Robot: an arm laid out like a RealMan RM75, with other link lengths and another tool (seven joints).
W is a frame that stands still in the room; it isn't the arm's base.
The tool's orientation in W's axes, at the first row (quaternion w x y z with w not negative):
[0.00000 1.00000 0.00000 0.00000]
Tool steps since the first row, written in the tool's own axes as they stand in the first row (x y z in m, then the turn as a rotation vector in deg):
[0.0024 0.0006 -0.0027 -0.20 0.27 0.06]
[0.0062 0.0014 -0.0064 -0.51 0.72 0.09]
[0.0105 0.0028 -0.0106 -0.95 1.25 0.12]
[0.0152 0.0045 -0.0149 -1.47 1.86 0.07]
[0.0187 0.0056 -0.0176 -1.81 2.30 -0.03]
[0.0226 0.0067 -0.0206 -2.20 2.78 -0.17]
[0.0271 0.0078 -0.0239 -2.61 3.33 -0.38]
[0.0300 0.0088 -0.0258 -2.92 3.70 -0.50]
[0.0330 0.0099 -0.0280 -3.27 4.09 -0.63]
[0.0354 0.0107 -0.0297 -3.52 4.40 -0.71]
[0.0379 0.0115 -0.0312 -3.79 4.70 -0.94]
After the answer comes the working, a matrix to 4 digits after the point.
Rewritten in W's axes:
[0.0024 -0.0006 0.0027 -0.20 -0.27 -0.06]
[0.0062 -0.0014 0.0064 -0.51 -0.72 -0.09]
[0.0105 -0.0028 0.0106 -0.95 -1.25 -0.12]
[0.0152 -0.0045 0.0149 -1.47 -1.86 -0.07]
[0.0187 -0.0056 0.0176 -1.81 -2.30 0.03]
[0.0226 -0.0067 0.0206 -2.20 -2.78 0.17]
[0.0271 -0.0078 0.0239 -2.61 -3.33 0.38]
[0.0300 -0.0088 0.0258 -2.92 -3.70 0.50]
[0.0330 -0.0099 0.0280 -3.27 -4.09 0.63]
[0.0354 -0.0107 0.0297 -3.52 -4.40 0.71]
[0.0379 -0.0115 0.0312 -3.79 -4.70 0.94]

The tool's axes in the first row as the columns of a matrix, in W's axes (rounded; the answer above uses it unrounded):
[1.0000 0.0000 0.0000]
[0.0000 -1.0000 0.0000]
[0.0000 0.0000 -1.0000]

